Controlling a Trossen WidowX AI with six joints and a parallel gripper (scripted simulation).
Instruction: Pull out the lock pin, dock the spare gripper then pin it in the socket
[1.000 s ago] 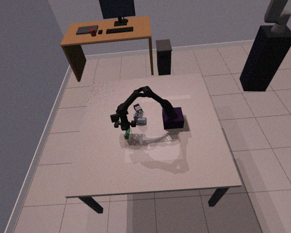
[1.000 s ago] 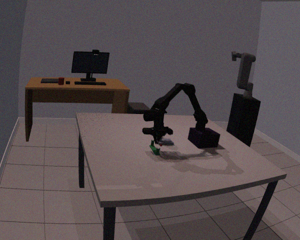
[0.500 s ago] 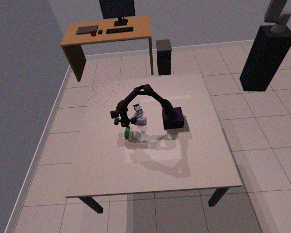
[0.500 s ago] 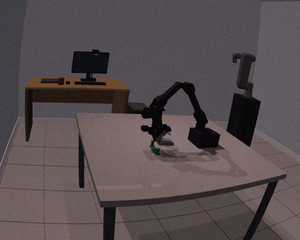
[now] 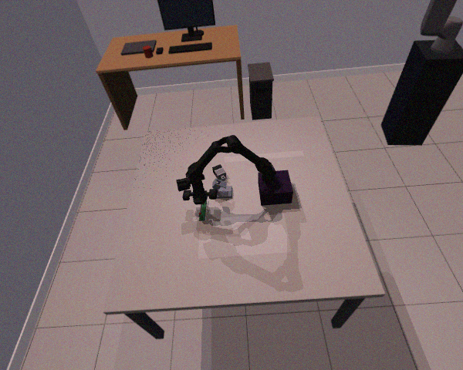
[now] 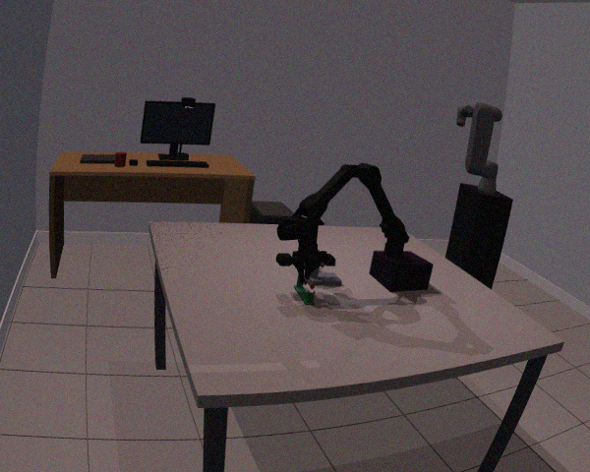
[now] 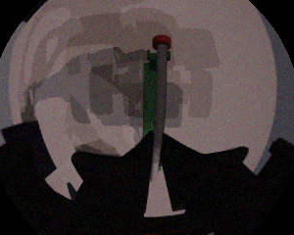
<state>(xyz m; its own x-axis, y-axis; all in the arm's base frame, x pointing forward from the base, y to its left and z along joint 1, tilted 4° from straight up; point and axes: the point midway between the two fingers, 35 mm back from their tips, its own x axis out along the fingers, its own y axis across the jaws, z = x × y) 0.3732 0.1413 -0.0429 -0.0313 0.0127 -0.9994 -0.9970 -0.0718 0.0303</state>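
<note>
My gripper tip is 2 cm to the right of the green bar and 1 cm above it. From my gripper tip the other things lie so: grey mount (9 cm behind, 11 cm to the right, 2 cm above); spare gripper (7 cm behind, 25 cm to the right, 1 cm below).
</note>
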